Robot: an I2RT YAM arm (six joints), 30 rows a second.
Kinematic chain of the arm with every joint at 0, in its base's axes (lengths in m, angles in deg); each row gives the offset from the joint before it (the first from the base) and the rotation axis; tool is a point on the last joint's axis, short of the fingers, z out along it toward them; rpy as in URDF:
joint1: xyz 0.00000 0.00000 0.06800 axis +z
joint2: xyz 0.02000 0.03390 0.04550 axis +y
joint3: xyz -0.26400 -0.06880 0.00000 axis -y
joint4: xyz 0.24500 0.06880 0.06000 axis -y
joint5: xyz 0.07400 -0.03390 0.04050 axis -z
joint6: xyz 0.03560 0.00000 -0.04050 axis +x
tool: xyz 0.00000 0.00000 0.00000 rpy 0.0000 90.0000 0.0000
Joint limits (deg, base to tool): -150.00..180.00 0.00..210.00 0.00..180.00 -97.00..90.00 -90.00..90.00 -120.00..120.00
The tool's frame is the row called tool.
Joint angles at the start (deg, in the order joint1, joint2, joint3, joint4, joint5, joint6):
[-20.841 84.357 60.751 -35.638 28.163 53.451]
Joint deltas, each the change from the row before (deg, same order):
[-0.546 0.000 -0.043 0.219 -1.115 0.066]
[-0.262 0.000 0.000 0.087 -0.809 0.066]
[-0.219 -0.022 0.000 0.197 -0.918 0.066]
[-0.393 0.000 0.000 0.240 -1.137 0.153]
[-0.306 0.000 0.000 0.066 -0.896 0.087]
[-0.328 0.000 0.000 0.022 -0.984 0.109]
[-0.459 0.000 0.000 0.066 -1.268 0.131]
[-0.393 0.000 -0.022 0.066 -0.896 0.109]
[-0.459 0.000 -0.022 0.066 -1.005 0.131]
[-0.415 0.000 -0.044 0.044 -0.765 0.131]
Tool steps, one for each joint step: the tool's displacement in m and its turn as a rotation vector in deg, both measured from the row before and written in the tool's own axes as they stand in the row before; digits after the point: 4 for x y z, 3 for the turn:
[-0.0015 -0.0010 0.0014 -0.448 0.708 0.563]
[-0.0006 -0.0004 0.0006 -0.382 0.556 0.306]
[-0.0006 0.0000 0.0004 -0.571 0.579 0.330]
[-0.0011 -0.0004 0.0008 -0.614 0.706 0.558]
[-0.0008 -0.0005 0.0006 -0.398 0.621 0.352]
[-0.0008 -0.0006 0.0006 -0.407 0.709 0.375]
[-0.0012 -0.0008 0.0008 -0.536 0.881 0.519]
[-0.0011 -0.0008 0.0008 -0.342 0.604 0.438]
[-0.0013 -0.0010 0.0008 -0.373 0.673 0.514]
[-0.0011 -0.0011 0.0008 -0.226 0.511 0.465]

